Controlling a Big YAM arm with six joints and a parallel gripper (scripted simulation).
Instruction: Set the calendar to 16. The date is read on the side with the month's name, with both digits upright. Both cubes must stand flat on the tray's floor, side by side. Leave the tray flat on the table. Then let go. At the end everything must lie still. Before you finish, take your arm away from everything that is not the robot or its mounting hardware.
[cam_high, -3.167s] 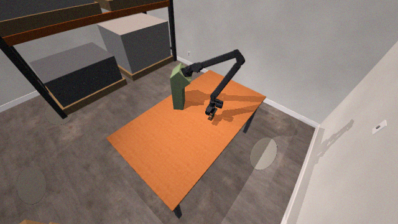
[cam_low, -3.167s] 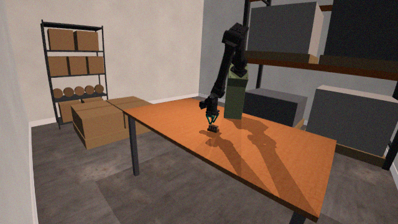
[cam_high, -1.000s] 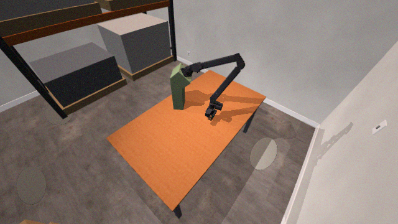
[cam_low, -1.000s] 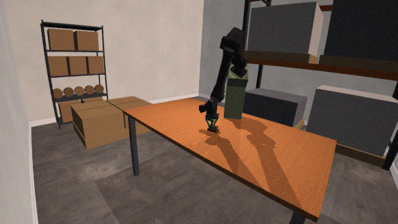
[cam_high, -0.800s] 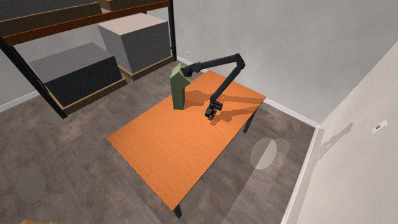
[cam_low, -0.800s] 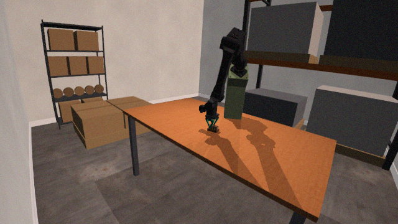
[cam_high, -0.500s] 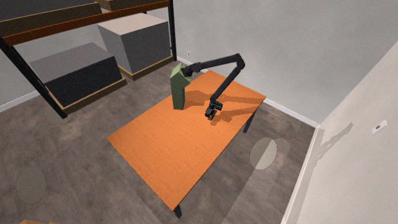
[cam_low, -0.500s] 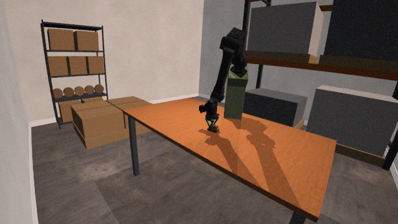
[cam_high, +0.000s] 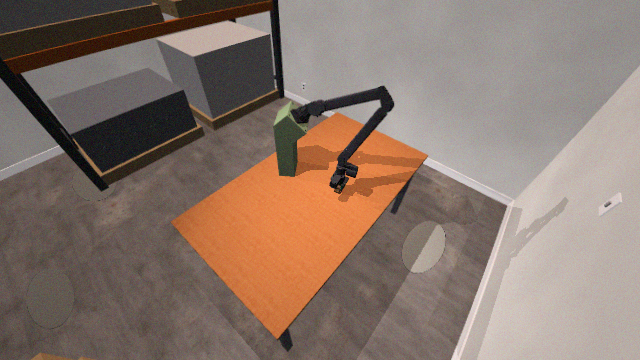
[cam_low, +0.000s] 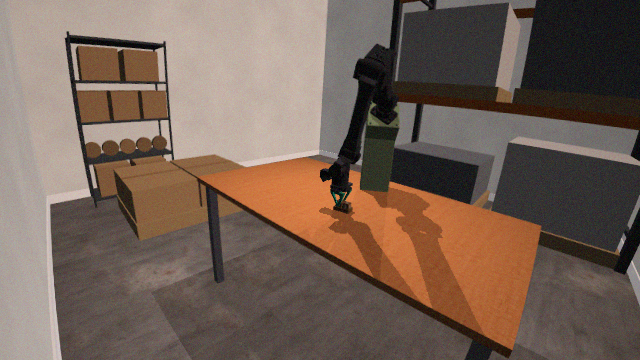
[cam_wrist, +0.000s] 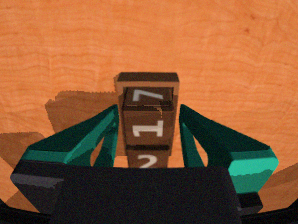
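Now: hand 10 mm above the brown calendar cube. Also, from my hand: dark calendar tray 20 mm to the left, 20 mm below, 10 mm behind.
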